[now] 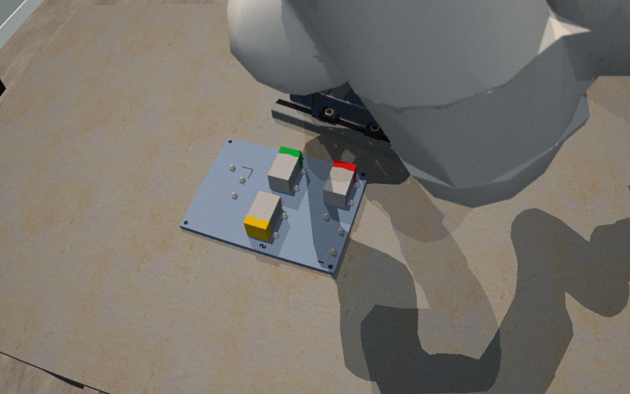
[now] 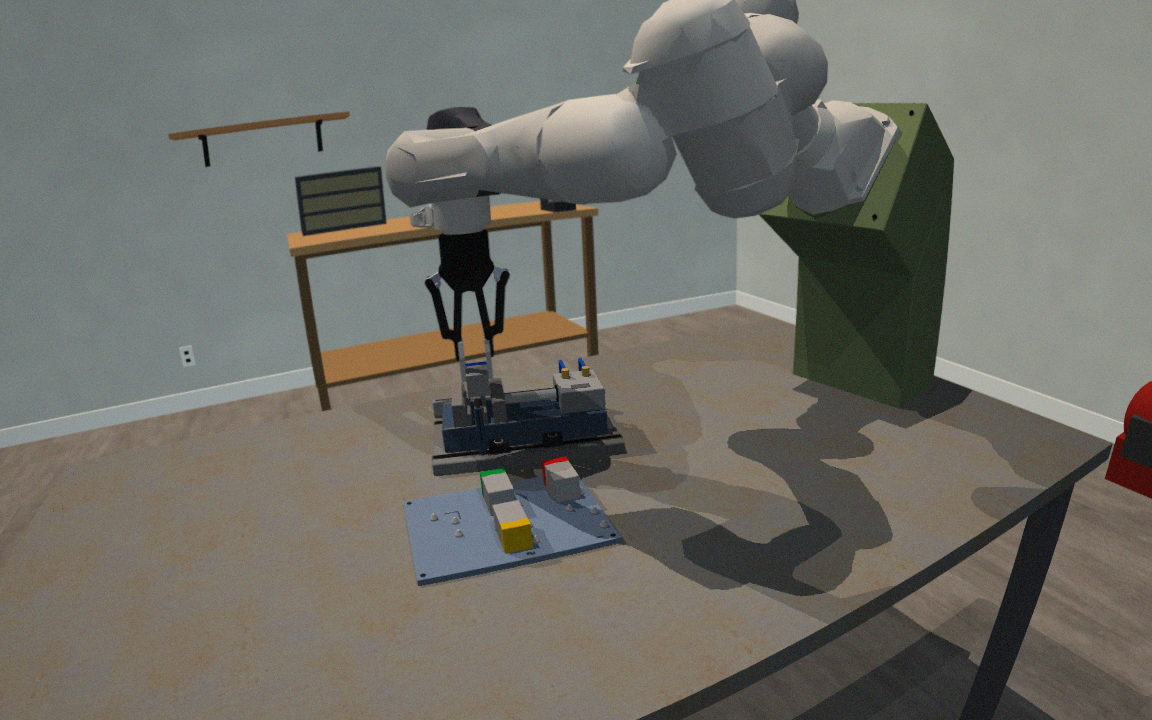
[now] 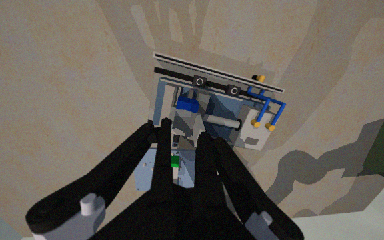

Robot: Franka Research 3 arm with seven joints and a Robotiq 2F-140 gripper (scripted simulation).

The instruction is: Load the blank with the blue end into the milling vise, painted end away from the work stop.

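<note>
The blue-ended blank lies 40 mm below my hand. Also, from my hand: fixed jaw 30 mm ahead, 10 mm to the left, 70 mm below; then grey rod 80 mm behind, 70 mm below; then work stop 50 mm to the left, 60 mm below.
</note>
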